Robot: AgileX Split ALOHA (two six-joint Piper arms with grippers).
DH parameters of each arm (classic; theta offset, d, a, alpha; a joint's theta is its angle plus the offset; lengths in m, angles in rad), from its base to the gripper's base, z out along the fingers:
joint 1: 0 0.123 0 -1.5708
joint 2: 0.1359 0 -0.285 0
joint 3: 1.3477 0 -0.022 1.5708
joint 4: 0 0.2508 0 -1.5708
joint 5: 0 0 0.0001 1.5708
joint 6: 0 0.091 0 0
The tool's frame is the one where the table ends.
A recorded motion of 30 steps. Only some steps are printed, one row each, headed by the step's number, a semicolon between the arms.
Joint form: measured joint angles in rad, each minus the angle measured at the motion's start. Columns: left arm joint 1, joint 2, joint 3, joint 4, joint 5, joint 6; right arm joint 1, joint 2, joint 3, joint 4, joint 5, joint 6.
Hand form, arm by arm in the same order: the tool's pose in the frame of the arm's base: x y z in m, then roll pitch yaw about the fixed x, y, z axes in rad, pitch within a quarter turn. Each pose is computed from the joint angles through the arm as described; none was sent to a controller.
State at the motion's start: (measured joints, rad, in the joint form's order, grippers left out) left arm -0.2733 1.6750 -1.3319 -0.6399 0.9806 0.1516; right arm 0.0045 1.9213 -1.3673 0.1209 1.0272 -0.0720
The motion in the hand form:
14: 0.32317 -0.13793 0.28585 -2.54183 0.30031 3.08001; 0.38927 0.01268 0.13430 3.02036 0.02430 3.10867
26: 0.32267 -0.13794 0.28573 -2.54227 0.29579 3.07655; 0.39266 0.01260 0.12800 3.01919 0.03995 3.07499
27: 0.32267 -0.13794 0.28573 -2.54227 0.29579 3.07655; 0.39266 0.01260 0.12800 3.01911 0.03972 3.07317
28: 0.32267 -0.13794 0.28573 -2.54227 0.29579 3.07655; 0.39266 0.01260 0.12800 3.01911 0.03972 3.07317
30: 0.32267 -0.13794 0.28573 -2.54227 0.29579 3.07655; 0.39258 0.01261 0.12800 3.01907 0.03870 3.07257
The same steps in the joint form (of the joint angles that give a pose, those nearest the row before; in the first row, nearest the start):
14: 0.0000 0.0000 0.0000 0.0000 0.0134 0.0000; 0.0000 0.1512 0.0000 0.0294 -0.0978 0.0193
26: 0.0000 0.0000 0.0000 0.0003 0.0191 0.0000; 0.0000 0.1676 0.0000 0.0324 -0.1337 0.0470
27: 0.0000 0.0000 0.0000 0.0003 0.0191 0.0000; 0.0000 0.1676 0.0000 0.0324 -0.1336 0.0489
28: 0.0000 0.0000 0.0000 0.0003 0.0191 0.0000; 0.0000 0.1676 0.0000 0.0324 -0.1336 0.0489
30: 0.0000 0.0000 0.0000 0.0003 0.0191 0.0000; 0.0000 0.1676 0.0000 0.0324 -0.1327 0.0496

